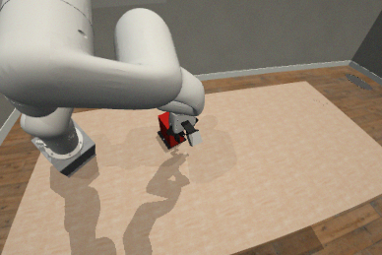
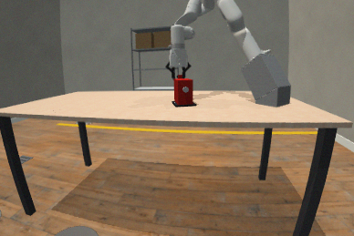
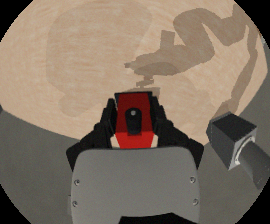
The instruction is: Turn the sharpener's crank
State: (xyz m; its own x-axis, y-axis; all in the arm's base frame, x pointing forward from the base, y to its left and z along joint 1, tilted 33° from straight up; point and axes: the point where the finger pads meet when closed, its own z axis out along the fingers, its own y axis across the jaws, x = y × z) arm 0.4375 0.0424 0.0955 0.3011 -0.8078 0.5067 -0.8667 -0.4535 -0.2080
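My hand is 10 mm past the crank knob and 20 mm to the right of it.
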